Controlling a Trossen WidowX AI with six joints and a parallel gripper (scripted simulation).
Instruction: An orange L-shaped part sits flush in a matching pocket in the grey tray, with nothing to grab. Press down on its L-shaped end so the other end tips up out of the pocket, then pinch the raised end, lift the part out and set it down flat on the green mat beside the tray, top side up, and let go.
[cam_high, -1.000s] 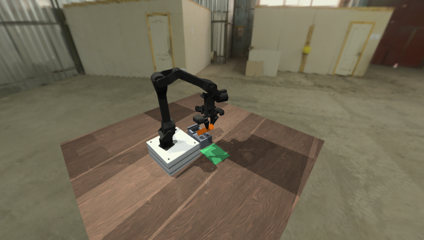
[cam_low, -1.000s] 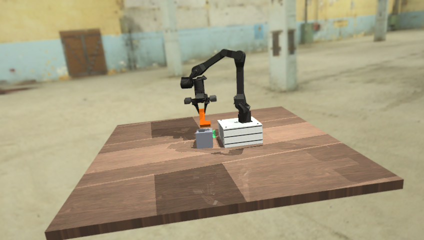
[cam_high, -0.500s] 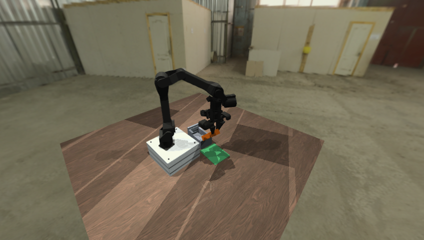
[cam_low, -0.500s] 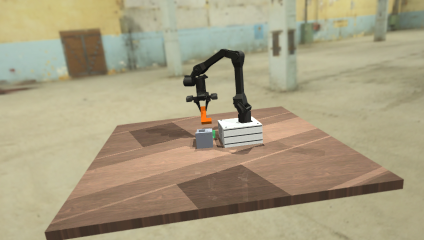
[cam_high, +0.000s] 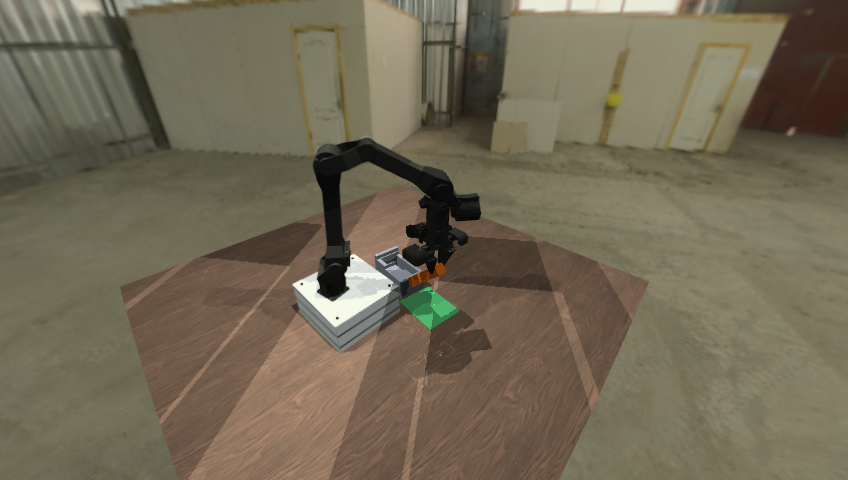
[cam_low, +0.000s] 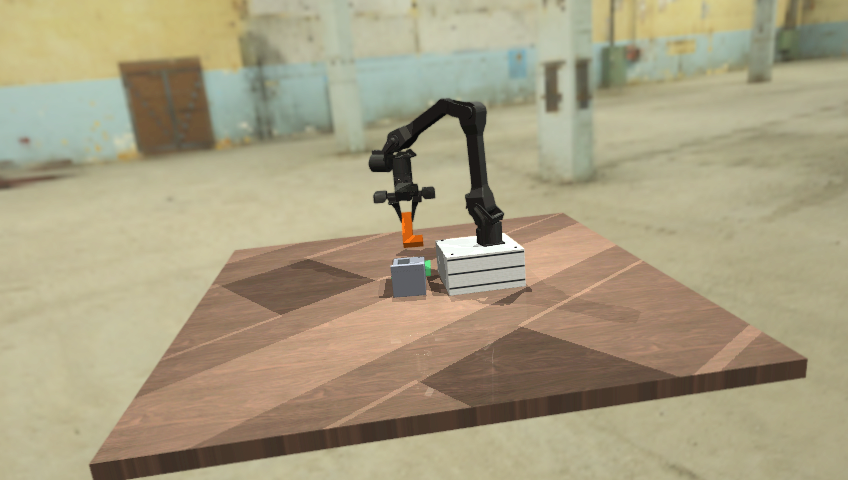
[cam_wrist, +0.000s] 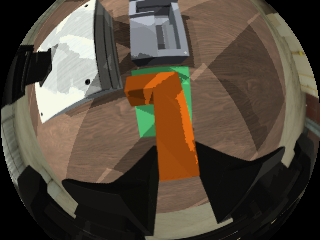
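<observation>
Now: gripper tip 1 cm short of the green mat, 2 cm to the right of it and 16 cm above it. From my gripper tip the other things lie so: orange L-shaped part: 1 cm behind, 3 cm to the left, 3 cm below.
</observation>
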